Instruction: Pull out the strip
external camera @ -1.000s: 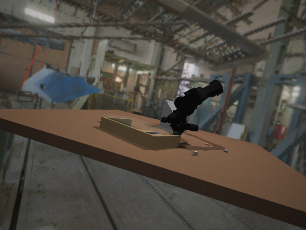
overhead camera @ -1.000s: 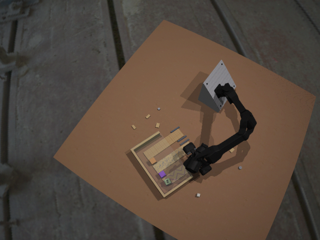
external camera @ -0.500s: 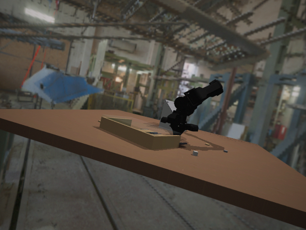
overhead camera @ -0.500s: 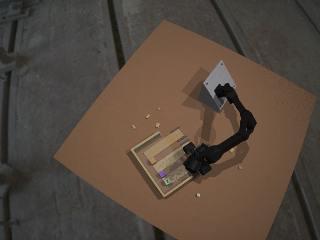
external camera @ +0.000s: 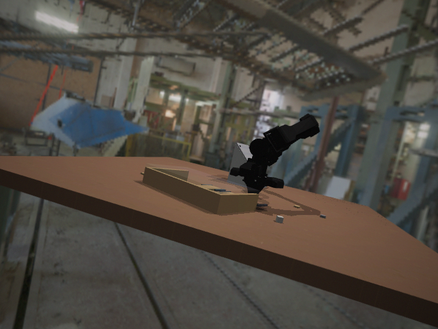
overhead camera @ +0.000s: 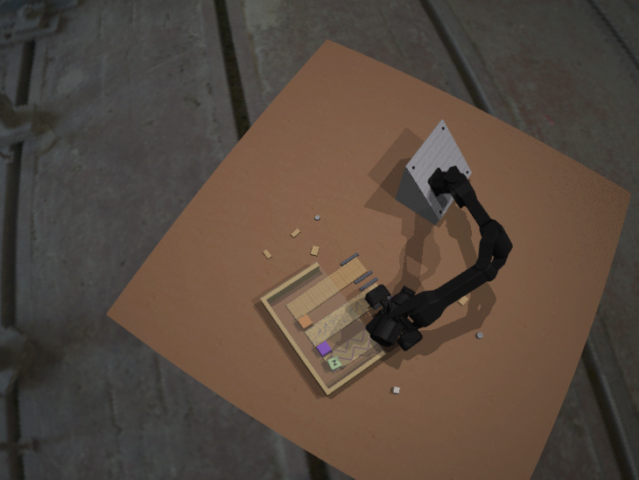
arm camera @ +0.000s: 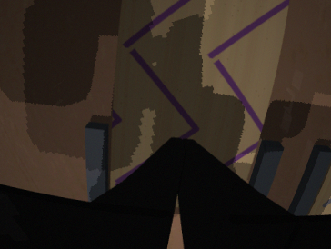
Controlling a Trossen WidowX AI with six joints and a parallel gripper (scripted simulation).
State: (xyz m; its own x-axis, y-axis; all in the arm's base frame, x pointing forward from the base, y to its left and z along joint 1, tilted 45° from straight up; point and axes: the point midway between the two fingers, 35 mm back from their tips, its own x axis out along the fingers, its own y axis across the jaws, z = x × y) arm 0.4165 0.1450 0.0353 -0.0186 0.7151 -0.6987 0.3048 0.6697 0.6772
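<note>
Now: the zigzag strip 8 cm ahead of my gripper tip and 3 cm to the right of it. Round my gripper tip: white block: 14 cm ahead, 13 cm to the left.
</note>
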